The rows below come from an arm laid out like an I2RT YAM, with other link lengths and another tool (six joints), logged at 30 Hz.
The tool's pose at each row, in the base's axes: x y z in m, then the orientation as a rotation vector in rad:
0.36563, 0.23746, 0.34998, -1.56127, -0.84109, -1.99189
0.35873, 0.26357, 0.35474, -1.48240, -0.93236, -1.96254
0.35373, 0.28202, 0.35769, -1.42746, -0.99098, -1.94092
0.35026, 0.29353, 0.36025, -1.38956, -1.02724, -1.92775
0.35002, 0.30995, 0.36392, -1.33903, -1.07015, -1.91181
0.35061, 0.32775, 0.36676, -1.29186, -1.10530, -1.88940
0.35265, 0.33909, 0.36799, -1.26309, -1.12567, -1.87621
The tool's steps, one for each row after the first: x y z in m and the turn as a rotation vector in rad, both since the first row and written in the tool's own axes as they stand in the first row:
0.00648, -0.02223, 0.01468, 0.08679, 0.02362, -0.02827
0.01069, -0.03810, 0.02491, 0.14543, 0.04049, -0.04657
0.01410, -0.04812, 0.03116, 0.18306, 0.05339, -0.05863
0.01785, -0.05915, 0.04330, 0.23006, 0.07223, -0.07333
0.02059, -0.07073, 0.05686, 0.27676, 0.08931, -0.08036
0.02138, -0.07706, 0.06653, 0.30452, 0.10006, -0.08473

